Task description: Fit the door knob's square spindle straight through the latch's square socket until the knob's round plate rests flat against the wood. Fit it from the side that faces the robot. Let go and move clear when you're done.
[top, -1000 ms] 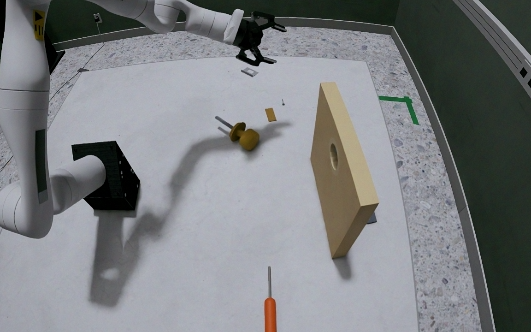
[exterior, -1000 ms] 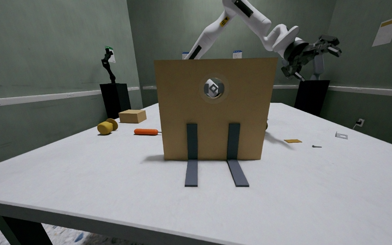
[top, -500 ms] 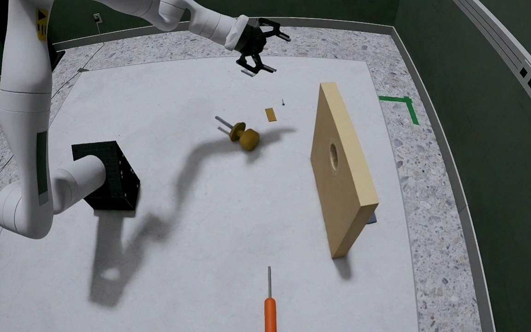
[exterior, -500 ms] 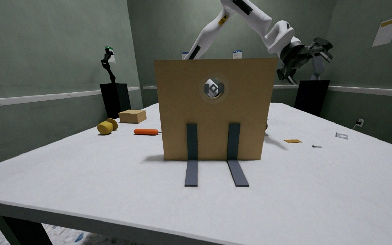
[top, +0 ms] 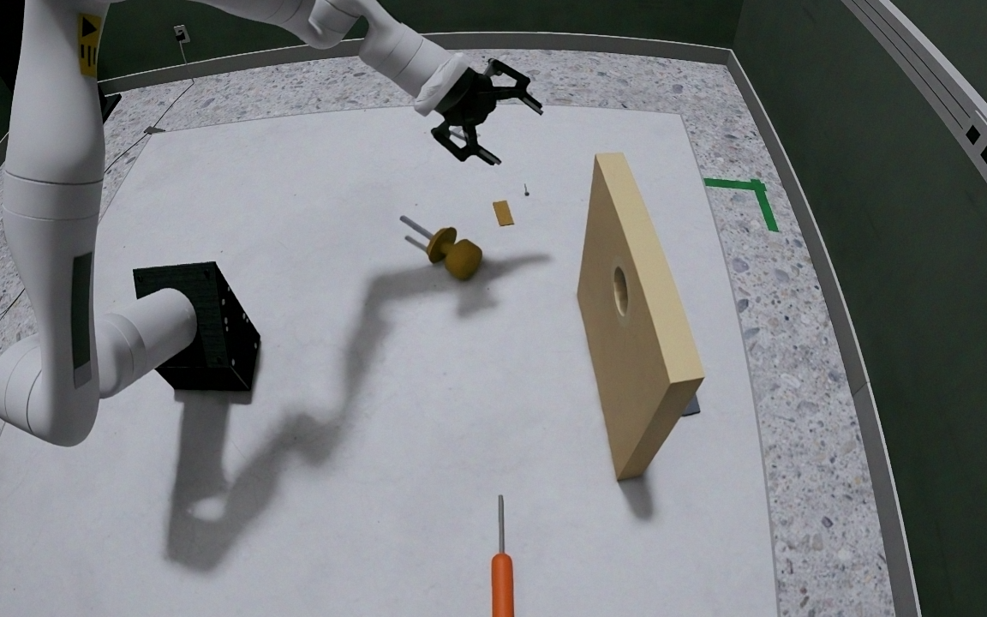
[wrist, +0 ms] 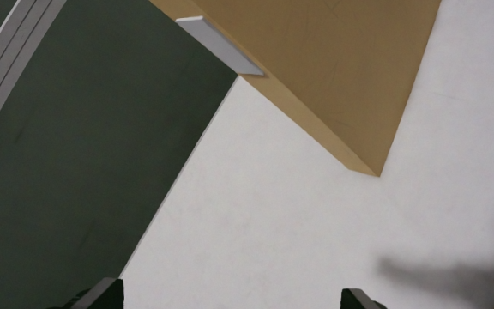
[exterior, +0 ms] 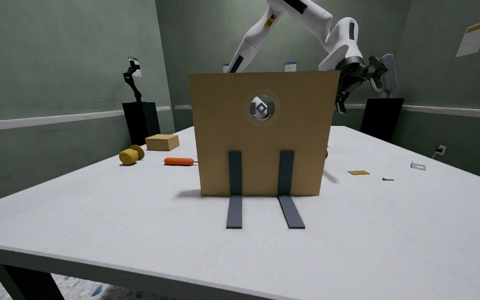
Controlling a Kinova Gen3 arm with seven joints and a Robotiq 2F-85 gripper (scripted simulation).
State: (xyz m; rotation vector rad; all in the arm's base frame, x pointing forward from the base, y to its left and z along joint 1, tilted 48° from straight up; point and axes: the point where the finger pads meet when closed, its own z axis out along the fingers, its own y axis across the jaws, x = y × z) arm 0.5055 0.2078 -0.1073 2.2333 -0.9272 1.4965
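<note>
Right now my hand is 2 cm past the brass plate, 6 cm to the right of it and 22 cm above it. Also, from my hand: cardboard box (25 cm behind, 74 cm to the right, 19 cm below); orange-handled screwdriver (5 cm behind, 52 cm to the right, 21 cm below); small screw (2 cm ahead, 11 cm to the left, 22 cm below).
</note>
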